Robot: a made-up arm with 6 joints.
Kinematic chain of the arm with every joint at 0, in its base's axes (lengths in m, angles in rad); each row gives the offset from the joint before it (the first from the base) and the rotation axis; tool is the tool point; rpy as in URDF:
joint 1: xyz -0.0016 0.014 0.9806 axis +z
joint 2: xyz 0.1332 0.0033 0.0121 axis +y
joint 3: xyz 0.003 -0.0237 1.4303 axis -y
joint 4: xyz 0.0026 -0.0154 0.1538 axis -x
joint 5: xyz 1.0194 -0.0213 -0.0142 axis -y
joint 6: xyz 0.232 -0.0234 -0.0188 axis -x
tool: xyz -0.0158 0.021 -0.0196 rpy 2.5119 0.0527 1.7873
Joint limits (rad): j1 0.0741..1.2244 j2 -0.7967..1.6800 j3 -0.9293..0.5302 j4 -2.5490..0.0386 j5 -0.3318..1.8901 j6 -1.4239..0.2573
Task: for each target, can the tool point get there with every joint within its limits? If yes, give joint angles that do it. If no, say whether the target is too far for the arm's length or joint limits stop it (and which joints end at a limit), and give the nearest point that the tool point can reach.
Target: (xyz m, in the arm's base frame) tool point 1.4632 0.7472 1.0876
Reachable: yes | joints 0.5199 0.7462 -0.6435 -0.1946 1.5748 -0.9956
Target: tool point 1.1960 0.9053 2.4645
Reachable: yes | joints 0.7509 0.1290 0.1143 -2.0197 1.0108 -0.3380
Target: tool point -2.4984 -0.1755 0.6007
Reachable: no: joint limits stop it (at a limit: joint 1, joint 2, joint 3, joint 5, joint 6) | nearest point 0.1147 0.5640 0.1391 | short by 2.755 m
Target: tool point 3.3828 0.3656 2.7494
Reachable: no: too far | nearest point 2.2722 0.2502 2.1494 | short by 1.268 m
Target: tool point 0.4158 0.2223 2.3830
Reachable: yes | joints 0.7481 -0.5528 -0.7084 -0.4058 1.6759 -0.5563
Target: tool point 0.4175 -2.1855 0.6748
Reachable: no: joint limits stop it (at a limit: joint 1, joint 2, joint 3, joint 6) | nearest point 0.7200 -0.1673 0.2267 | short by 2.089 m
